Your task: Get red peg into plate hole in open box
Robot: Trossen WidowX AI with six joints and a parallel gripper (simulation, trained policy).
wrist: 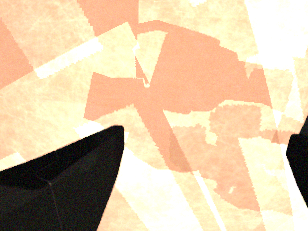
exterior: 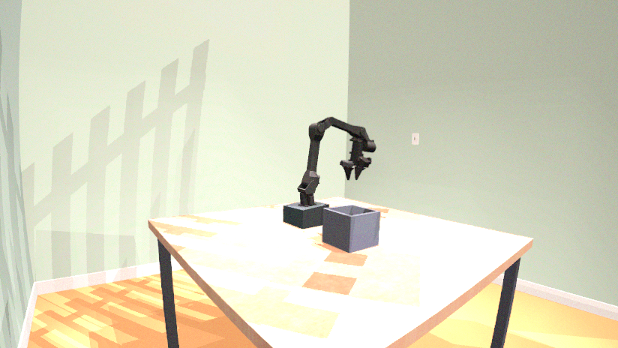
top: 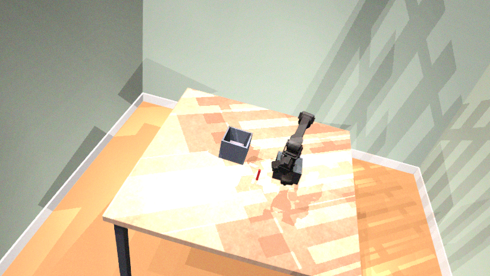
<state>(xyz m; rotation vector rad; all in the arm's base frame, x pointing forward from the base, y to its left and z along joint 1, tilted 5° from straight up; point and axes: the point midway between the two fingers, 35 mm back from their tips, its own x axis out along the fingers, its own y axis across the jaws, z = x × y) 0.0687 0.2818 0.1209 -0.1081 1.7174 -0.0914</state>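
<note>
My gripper tip is now 170 mm to the left of the red peg, 160 mm above it and 110 mm short of it. From my gripper tip the other things lie so: plate 360 mm to the right, 270 mm ahead, 150 mm below.
</note>
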